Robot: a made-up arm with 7 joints. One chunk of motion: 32 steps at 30 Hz.
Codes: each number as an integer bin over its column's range. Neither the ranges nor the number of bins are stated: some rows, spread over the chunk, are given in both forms.
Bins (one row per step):
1: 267 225 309 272 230 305
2: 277 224 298 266 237 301
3: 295 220 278 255 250 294
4: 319 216 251 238 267 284
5: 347 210 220 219 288 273
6: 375 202 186 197 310 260
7: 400 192 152 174 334 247
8: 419 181 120 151 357 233
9: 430 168 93 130 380 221
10: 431 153 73 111 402 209
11: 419 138 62 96 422 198
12: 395 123 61 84 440 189
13: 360 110 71 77 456 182
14: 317 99 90 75 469 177
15: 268 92 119 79 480 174
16: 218 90 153 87 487 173
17: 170 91 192 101 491 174
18: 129 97 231 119 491 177
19: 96 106 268 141 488 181
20: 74 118 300 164 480 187
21: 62 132 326 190 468 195
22: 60 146 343 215 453 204
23: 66 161 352 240 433 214
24: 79 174 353 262 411 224
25: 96 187 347 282 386 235
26: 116 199 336 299 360 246
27: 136 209 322 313 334 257
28: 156 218 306 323 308 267
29: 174 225 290 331 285 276
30: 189 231 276 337 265 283
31: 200 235 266 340 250 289
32: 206 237 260 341 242 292
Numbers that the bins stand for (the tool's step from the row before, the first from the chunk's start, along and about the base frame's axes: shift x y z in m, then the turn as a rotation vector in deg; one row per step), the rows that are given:
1: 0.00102 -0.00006 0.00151 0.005 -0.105 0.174
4: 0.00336 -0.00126 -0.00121 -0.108 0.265 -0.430
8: 0.00786 -0.00591 -0.00736 -0.398 1.163 -1.897
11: 0.00786 -0.01164 -0.01009 -0.581 1.812 -2.904
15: 0.00106 -0.01776 -0.00741 -0.637 2.391 -3.595
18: -0.00519 -0.01709 -0.00215 -0.504 2.500 -3.508
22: -0.00830 -0.01057 0.00311 -0.185 2.121 -2.732
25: -0.00668 -0.00512 0.00330 0.038 1.452 -1.840
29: -0.00317 -0.00006 0.00062 0.201 0.444 -0.660
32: -0.00173 0.00154 -0.00079 0.234 0.015 -0.200
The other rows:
2: 0.00147 -0.00019 0.00100 -0.015 -0.035 0.059
3: 0.00228 -0.00072 0.00006 -0.052 0.095 -0.142
5: 0.00462 -0.00205 -0.00267 -0.171 0.474 -0.747
6: 0.00588 -0.00312 -0.00426 -0.245 0.694 -1.121
7: 0.00700 -0.00445 -0.00586 -0.321 0.933 -1.495
9: 0.00835 -0.00764 -0.00863 -0.468 1.393 -2.242
10: 0.00840 -0.00964 -0.00957 -0.531 1.612 -2.588
12: 0.00678 -0.01363 -0.01014 -0.621 1.991 -3.163
13: 0.00520 -0.01536 -0.00967 -0.644 2.151 -3.364
14: 0.00327 -0.01683 -0.00877 -0.650 2.281 -3.508
16: -0.00119 -0.01802 -0.00581 -0.611 2.460 -3.623
17: -0.00335 -0.01789 -0.00398 -0.564 2.500 -3.595
19: -0.00668 -0.01589 -0.00041 -0.431 2.470 -3.393
20: -0.00767 -0.01430 0.00109 -0.354 2.391 -3.221
21: -0.00821 -0.01243 0.00231 -0.268 2.271 -2.990
23: -0.00803 -0.00858 0.00353 -0.102 1.922 -2.444
24: -0.00744 -0.00685 0.00358 -0.028 1.702 -2.156
26: -0.00578 -0.00352 0.00278 0.095 1.193 -1.523
27: -0.00488 -0.00219 0.00212 0.141 0.933 -1.207
28: -0.00398 -0.00099 0.00137 0.175 0.674 -0.919
30: -0.00249 0.00074 -0.00004 0.221 0.245 -0.459
31: -0.00200 0.00127 -0.00051 0.231 0.095 -0.286

